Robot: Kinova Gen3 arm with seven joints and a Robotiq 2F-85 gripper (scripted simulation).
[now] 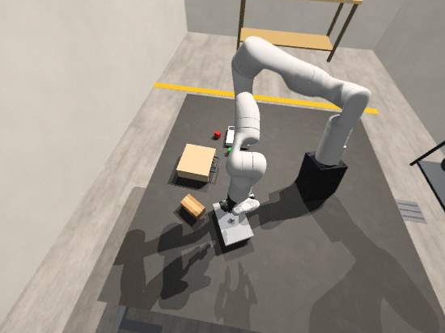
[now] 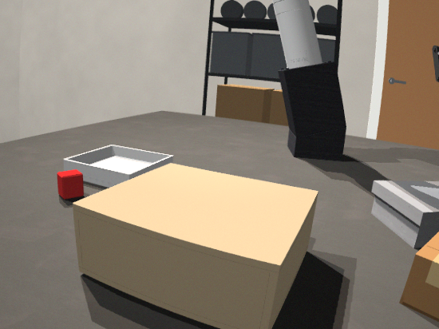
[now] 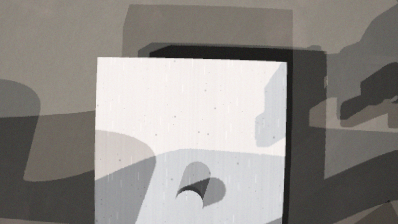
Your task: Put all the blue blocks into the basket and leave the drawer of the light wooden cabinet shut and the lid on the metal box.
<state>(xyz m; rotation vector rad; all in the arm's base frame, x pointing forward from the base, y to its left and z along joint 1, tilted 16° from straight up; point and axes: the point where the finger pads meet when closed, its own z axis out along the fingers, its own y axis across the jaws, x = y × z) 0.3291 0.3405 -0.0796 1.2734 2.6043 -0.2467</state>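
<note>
Now: hand 140 mm above the lid. From my hand the other things lie so: grey metal box (160 mm below); brown box (200 mm ahead, 150 mm below); drawer (260 mm ahead, 240 mm to the right, 150 mm below).
</note>
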